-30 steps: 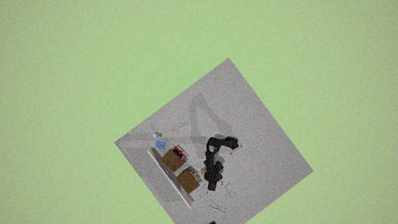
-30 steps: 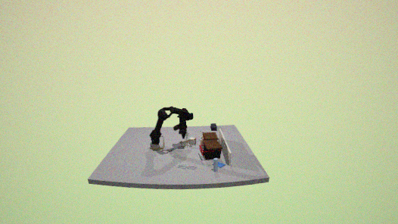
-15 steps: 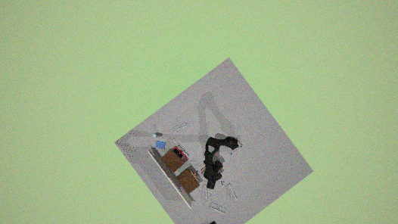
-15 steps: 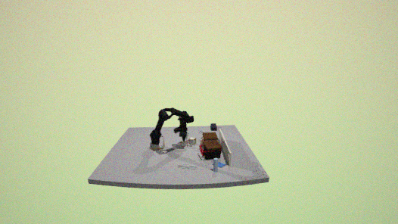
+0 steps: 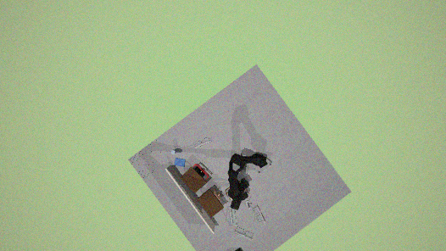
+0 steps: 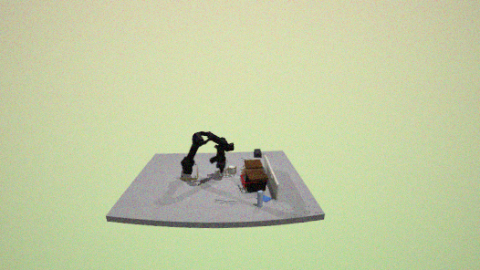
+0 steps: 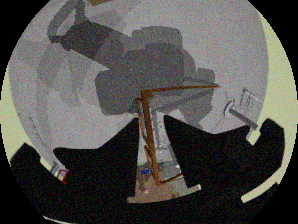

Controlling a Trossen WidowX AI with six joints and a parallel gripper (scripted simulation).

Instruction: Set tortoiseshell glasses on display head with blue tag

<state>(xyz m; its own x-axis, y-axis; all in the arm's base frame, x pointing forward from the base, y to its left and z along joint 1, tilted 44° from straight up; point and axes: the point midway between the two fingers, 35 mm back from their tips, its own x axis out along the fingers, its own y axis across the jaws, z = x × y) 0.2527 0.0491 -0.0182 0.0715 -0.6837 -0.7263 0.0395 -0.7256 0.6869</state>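
Right now my gripper tip is 7 cm short of the white block, 7 cm to the right of it and 1 cm above it. Round my gripper tip: blue tag: 30 cm ahead, 38 cm to the right, 3 cm below; white panel: 36 cm ahead, 10 cm to the right, 2 cm above; display head: 21 cm ahead, 1 cm to the right, 2 cm above.
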